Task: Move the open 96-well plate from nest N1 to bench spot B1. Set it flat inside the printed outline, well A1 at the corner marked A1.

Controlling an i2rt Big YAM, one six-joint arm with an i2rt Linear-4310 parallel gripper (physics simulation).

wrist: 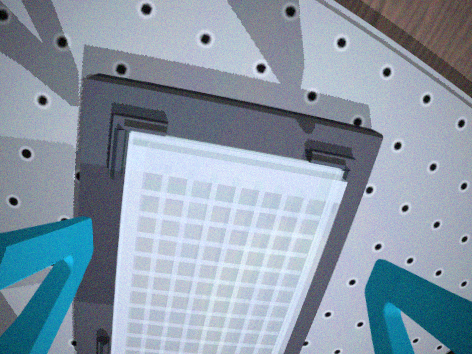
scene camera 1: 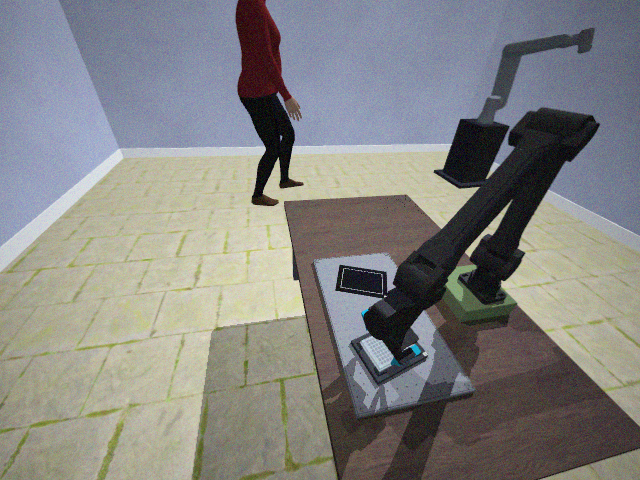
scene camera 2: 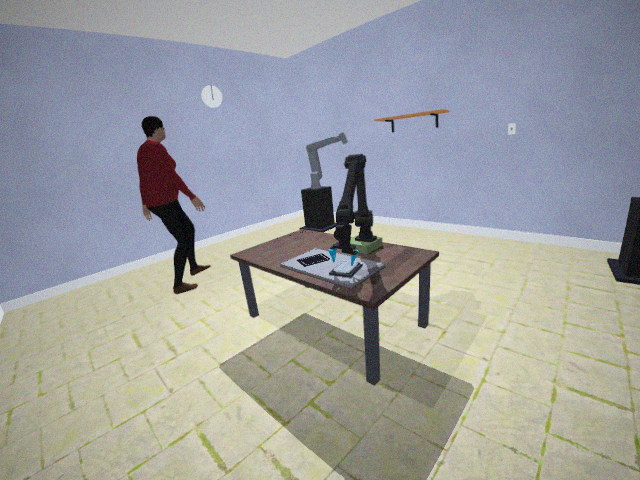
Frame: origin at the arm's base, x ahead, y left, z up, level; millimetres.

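Where they show: gripper, between the fingertips: (wrist: pixel 232 256) (scene camera 1: pixel 380 345) (scene camera 2: pixel 342 264); arm's base, origin of its link: (scene camera 1: pixel 480 288) (scene camera 2: pixel 366 239).
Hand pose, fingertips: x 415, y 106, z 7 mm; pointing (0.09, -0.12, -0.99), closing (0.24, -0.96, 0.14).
Note:
Things, the pixels of their top centre, and the offset from my fingertips. "spot": a spot on its surface instead. Level surfaces: height alone.
- white open 96-well plate, centre of its top: (wrist: pixel 212 299) (scene camera 1: pixel 389 344) (scene camera 2: pixel 345 265) 36 mm back, 8 mm right, 21 mm down
- dark grey nest N1, centre of its top: (wrist: pixel 209 287) (scene camera 1: pixel 389 346) (scene camera 2: pixel 346 266) 37 mm back, 7 mm right, 29 mm down
- Bench spot B1, a spot on its surface: (scene camera 1: pixel 361 280) (scene camera 2: pixel 313 259) spot: 70 mm back, 262 mm right, 46 mm down
- light grey perforated board, a spot on its surface: (wrist: pixel 410 130) spot: 61 mm ahead, 70 mm right, 47 mm down
- brown wooden table, height of its surface: 60 mm down
The white open 96-well plate (scene camera 1: pixel 376 353) (scene camera 2: pixel 345 266) (wrist: pixel 220 250) lies in the dark grey nest N1 (scene camera 1: pixel 364 356) (wrist: pixel 240 122), between its raised corner stops. Its lower end is cut off in the wrist view, and I cannot tell which corner is A1. My gripper (scene camera 1: pixel 381 338) (scene camera 2: pixel 343 262) (wrist: pixel 232 256) is open and empty above the plate, its cyan fingertips apart on either side of the plate's long edges. Bench spot B1 (scene camera 1: pixel 361 280) (scene camera 2: pixel 313 259) is a black rectangle with a thin white outline; its A1 mark is not legible.
The nest and B1 are on a light grey perforated board (scene camera 1: pixel 343 315) (wrist: pixel 410 130) on the brown wooden table (scene camera 1: pixel 351 222). The arm stands on a green block (scene camera 1: pixel 478 308) (scene camera 2: pixel 368 245). A person in red (scene camera 1: pixel 258 56) (scene camera 2: pixel 157 173) stands beyond the table. Another arm (scene camera 1: pixel 505 72) stands behind.

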